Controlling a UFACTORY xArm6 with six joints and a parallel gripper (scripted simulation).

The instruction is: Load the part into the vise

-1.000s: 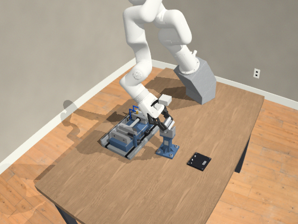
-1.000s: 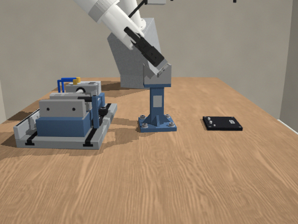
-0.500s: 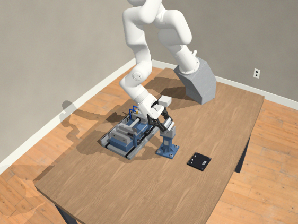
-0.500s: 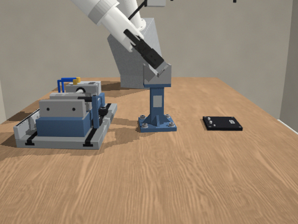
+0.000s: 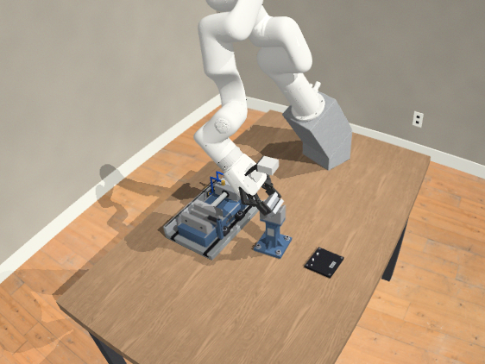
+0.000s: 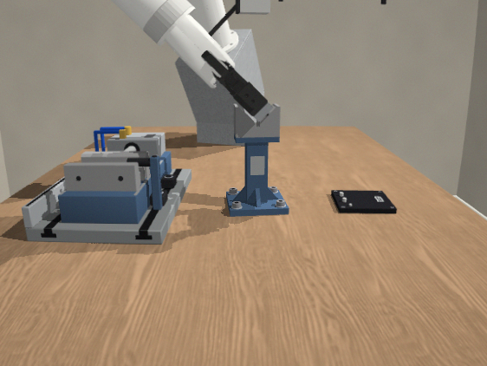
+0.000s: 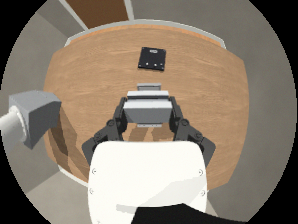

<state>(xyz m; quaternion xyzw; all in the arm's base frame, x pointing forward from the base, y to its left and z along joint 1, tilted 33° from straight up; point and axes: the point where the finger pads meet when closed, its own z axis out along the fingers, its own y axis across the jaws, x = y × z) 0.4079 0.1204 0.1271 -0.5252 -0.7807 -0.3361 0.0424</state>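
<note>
Now: hand 1 cm to the right of the part. From my hand the other things lie so: blue work stop post: 13 cm to the right, 11 cm below, 7 cm ahead; black stop rod: 16 cm to the right, 8 cm below, 7 cm ahead; cylinder rod: 20 cm to the right, 9 cm below, 1 cm behind.
</note>
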